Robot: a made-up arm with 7 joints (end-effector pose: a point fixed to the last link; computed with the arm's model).
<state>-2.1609 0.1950 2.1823 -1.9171 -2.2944 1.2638 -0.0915</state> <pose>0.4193 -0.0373 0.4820 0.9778 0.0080 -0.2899</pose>
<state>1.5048 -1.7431 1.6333 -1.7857 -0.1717 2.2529 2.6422</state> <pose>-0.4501 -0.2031 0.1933 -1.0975 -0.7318 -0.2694</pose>
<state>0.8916 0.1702 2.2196 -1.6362 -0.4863 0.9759 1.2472</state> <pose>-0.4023 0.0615 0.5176 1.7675 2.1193 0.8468</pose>
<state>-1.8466 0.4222 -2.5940 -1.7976 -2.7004 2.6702 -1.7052</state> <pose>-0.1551 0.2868 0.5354 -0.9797 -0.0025 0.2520</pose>
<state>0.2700 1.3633 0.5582 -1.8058 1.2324 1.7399 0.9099</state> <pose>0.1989 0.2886 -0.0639 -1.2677 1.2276 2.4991</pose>
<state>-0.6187 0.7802 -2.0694 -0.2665 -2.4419 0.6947 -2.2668</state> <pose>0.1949 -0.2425 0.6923 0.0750 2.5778 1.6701</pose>
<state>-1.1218 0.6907 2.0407 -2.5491 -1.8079 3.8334 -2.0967</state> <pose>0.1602 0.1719 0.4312 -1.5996 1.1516 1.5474</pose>
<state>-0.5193 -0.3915 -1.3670 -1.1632 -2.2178 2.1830 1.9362</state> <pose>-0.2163 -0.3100 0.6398 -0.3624 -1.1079 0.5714</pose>
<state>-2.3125 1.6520 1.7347 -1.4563 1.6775 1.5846 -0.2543</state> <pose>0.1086 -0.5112 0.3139 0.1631 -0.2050 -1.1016</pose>
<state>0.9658 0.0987 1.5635 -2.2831 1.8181 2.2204 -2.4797</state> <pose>-0.2853 0.2556 0.3147 0.3971 -1.6987 0.1365</pose>
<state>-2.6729 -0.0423 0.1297 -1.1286 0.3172 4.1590 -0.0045</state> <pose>-0.2044 -0.1282 0.6476 -0.2428 -0.1495 0.7469</pose>
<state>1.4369 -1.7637 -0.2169 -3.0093 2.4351 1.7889 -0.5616</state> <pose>0.0605 0.0400 0.4851 -0.1759 -0.4525 0.7005</pose>
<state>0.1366 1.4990 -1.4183 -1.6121 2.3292 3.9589 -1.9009</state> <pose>0.2659 -0.2883 0.2703 1.0079 -0.6085 0.0537</pose>
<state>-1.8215 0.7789 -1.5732 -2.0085 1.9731 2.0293 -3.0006</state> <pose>-0.4228 0.0427 0.3748 1.7471 -1.1743 -0.4153</pose>
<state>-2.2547 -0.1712 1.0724 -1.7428 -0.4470 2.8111 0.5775</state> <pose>0.2118 -0.3280 0.5701 1.6485 -1.2979 1.0826</pose>
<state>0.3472 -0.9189 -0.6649 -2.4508 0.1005 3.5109 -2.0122</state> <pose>0.1449 -0.1866 0.5610 1.2356 0.7632 1.2432</pose>
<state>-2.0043 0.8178 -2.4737 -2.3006 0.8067 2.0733 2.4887</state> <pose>-0.1350 0.2587 0.5568 -2.4705 1.2915 0.7290</pose>
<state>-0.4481 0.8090 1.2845 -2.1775 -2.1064 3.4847 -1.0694</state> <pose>0.2293 0.2465 0.3140 -0.7983 2.3969 1.6311</pose>
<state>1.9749 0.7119 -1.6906 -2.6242 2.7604 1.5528 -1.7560</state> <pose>0.3195 0.0826 0.2708 -1.5001 -0.3562 -1.3849</pose>
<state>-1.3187 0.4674 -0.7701 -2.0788 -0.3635 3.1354 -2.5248</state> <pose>-0.1611 -0.4110 0.3083 2.4230 1.2835 -1.0671</pose>
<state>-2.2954 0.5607 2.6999 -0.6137 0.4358 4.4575 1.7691</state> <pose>0.0085 -0.1126 0.6842 1.3062 -0.3603 -0.5523</pose>
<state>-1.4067 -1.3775 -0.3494 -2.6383 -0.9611 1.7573 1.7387</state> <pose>-0.0871 -0.1052 0.5710 -0.2568 -2.4794 0.6538</pose>
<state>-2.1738 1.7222 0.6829 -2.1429 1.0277 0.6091 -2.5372</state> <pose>0.2049 -0.1883 -0.0019 0.4840 0.0783 -2.3537</pose>
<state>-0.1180 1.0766 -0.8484 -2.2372 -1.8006 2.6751 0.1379</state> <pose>0.1720 -0.2572 0.0511 1.8947 1.1597 -1.2789</pose>
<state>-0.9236 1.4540 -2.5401 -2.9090 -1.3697 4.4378 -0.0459</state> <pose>-0.0922 -0.1127 0.4481 1.8435 -0.8685 -0.8841</pose>
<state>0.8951 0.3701 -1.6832 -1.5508 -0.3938 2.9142 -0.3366</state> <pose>0.3642 -0.1591 0.5840 1.7393 0.1498 0.8269</pose>
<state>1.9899 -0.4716 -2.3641 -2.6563 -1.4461 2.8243 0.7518</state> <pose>0.3012 -0.0370 0.1981 3.0790 0.3492 0.1275</pose>
